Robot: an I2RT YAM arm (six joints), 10 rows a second.
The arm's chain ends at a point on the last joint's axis. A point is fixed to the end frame.
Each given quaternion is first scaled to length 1.
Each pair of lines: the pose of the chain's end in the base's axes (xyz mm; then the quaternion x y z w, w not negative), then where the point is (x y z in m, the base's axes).
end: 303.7 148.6 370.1 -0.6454 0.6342 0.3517 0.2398
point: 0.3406 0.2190 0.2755
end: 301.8 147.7 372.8 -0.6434 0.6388 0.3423 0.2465
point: 0.3415 0.2169 0.2785
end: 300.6 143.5 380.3 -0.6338 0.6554 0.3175 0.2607
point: 0.3474 0.2084 0.2862
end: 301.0 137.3 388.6 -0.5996 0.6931 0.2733 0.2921
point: 0.3612 0.1927 0.2960
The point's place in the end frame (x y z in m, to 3 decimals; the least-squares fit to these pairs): 0.024 -0.055 0.108
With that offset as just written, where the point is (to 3 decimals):
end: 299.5 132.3 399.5 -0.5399 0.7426 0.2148 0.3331
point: 0.375 0.172 0.310
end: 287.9 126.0 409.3 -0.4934 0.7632 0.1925 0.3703
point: 0.372 0.158 0.325
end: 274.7 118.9 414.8 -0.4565 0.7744 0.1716 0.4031
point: 0.366 0.145 0.335
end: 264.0 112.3 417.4 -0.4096 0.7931 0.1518 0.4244
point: 0.359 0.129 0.340
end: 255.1 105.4 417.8 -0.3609 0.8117 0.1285 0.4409
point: 0.352 0.112 0.342
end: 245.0 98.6 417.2 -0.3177 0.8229 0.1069 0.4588
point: 0.344 0.096 0.344
